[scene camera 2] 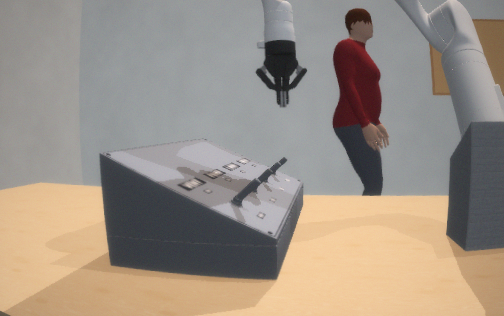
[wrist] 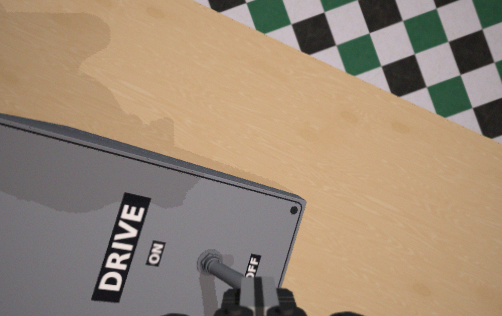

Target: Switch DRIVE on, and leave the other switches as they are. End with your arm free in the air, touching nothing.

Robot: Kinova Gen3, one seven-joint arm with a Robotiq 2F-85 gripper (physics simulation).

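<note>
The DRIVE switch is a grey lever on the sloped panel, beside the DRIVE label. It leans toward its OFF mark, away from the ON mark. The closed fingertips hide its tip in the wrist view. In the scene view the levers overlap in a row, and the farthest lever appears to be DRIVE. My gripper is shut and empty, pointing down in the air above the far end of the panel. A gap shows between it and the levers.
The control box stands on the wooden table. A dark pedestal with a pale arm part above it stands at the right. A person in red stands behind the table. Beyond the table edge lies checkered floor.
</note>
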